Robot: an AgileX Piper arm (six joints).
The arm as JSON. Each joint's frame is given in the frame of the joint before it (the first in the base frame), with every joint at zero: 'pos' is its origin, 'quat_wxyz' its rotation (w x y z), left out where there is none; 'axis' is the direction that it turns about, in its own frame. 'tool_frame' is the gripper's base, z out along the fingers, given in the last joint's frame.
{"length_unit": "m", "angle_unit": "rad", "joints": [
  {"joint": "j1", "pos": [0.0, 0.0, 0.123], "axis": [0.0, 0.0, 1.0]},
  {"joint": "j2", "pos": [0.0, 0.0, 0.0], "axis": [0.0, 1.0, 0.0]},
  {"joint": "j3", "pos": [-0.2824, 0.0, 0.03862], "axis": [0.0, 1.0, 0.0]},
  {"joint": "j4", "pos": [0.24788, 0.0, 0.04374], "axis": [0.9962, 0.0, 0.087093]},
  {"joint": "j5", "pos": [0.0, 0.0, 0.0], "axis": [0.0, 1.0, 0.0]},
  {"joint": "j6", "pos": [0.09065, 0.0, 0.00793], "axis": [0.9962, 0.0, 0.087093]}
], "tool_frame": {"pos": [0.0, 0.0, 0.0], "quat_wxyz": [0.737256, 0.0, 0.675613, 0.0]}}
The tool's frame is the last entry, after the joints.
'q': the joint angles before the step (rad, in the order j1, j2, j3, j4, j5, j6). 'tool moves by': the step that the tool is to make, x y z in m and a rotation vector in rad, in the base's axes. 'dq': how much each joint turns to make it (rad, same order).
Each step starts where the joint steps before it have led.
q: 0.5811 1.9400 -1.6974 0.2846 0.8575 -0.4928
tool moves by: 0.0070 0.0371 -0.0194 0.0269 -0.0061 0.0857
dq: 0.0519 0.1140 -0.1001 0.0528 -0.0215 -0.0602
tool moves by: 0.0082 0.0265 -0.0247 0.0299 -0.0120 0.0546
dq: 0.0287 0.1015 -0.0675 0.0577 -0.0473 -0.0671
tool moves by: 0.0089 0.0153 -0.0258 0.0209 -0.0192 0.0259
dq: 0.0109 0.0811 -0.0353 0.0479 -0.0611 -0.0645
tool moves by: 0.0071 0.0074 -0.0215 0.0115 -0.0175 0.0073
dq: 0.0024 0.0566 -0.0136 0.0350 -0.0554 -0.0499
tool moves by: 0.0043 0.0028 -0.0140 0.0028 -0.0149 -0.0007
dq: 0.0001 0.0320 -0.0014 0.0171 -0.0403 -0.0298
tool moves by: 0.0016 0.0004 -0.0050 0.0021 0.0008 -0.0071
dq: -0.0010 0.0108 0.0001 0.0055 -0.0127 -0.0018
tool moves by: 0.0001 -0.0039 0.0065 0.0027 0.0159 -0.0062
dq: -0.0077 -0.0147 0.0003 0.0007 0.0246 0.0126
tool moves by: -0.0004 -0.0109 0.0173 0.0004 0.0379 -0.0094
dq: -0.0205 -0.0394 0.0000 -0.0029 0.0691 0.0283
